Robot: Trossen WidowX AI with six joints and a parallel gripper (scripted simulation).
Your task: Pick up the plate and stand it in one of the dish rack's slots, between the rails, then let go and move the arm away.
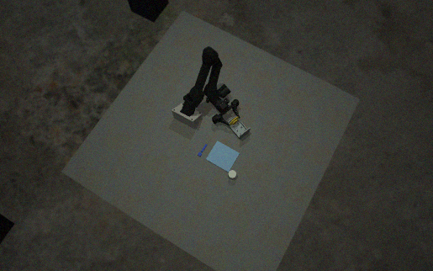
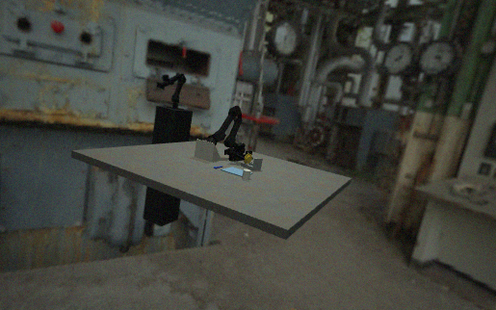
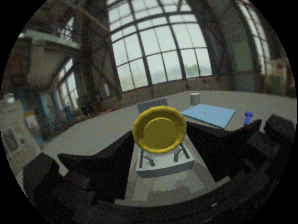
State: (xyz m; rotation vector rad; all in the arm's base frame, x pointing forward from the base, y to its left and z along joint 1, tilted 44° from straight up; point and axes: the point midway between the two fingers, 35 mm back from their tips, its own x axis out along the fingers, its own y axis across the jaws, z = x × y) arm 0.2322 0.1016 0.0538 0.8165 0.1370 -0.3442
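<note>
Now: gripper tip 1 cm past the yellow plate. Round my gripper tip: grey dish rack: 3 cm below, 3 cm ahead, 1 cm to the right; blue utensil: 24 cm to the right, 9 cm behind, 5 cm below; light blue mat: 20 cm to the right, 5 cm below, 3 cm ahead.
</note>
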